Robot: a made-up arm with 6 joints.
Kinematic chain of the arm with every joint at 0, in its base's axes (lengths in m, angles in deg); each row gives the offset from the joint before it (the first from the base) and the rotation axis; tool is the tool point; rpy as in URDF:
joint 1: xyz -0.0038 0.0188 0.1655 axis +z
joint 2: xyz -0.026 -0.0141 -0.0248 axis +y
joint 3: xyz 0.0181 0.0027 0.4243 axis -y
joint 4: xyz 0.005 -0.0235 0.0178 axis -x
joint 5: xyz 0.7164 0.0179 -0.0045 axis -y
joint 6: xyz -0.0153 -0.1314 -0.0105 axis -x
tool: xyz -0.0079 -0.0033 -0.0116 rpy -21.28 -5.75 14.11
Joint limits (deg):
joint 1: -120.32..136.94
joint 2: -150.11..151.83
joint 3: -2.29..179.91
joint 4: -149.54..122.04
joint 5: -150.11..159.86
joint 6: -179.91..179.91
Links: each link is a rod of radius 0.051 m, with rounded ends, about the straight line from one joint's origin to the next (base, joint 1, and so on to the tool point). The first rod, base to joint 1, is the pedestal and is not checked.
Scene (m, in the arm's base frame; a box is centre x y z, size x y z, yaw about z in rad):
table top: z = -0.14
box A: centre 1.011 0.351 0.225 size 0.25 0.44 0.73 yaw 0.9
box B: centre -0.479 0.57 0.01 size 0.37 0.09 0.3 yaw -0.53
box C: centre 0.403 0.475 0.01 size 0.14 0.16 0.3 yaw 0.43
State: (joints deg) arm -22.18 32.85 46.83 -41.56 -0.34 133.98
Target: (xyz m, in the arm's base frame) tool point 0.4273 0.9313 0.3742
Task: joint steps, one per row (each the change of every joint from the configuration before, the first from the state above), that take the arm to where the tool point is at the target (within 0.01 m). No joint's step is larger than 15 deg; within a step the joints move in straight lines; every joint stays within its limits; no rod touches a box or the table.
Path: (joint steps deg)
1: 11.99 2.51 5.83 -1.22 -0.34 -2.07
2: 11.99 2.52 5.84 -1.23 -0.34 -2.08
3: 11.99 2.51 5.83 -1.22 -0.34 -2.07
4: 11.99 2.52 5.83 -1.23 -0.34 -2.07
5: 11.99 2.51 5.84 -1.22 -0.34 -2.08
6: 11.04 0.89 -8.20 -0.67 1.09 3.51
7: 11.03 0.90 -8.20 -0.66 1.09 3.50
8: 11.04 0.89 -8.20 -0.66 1.08 3.51

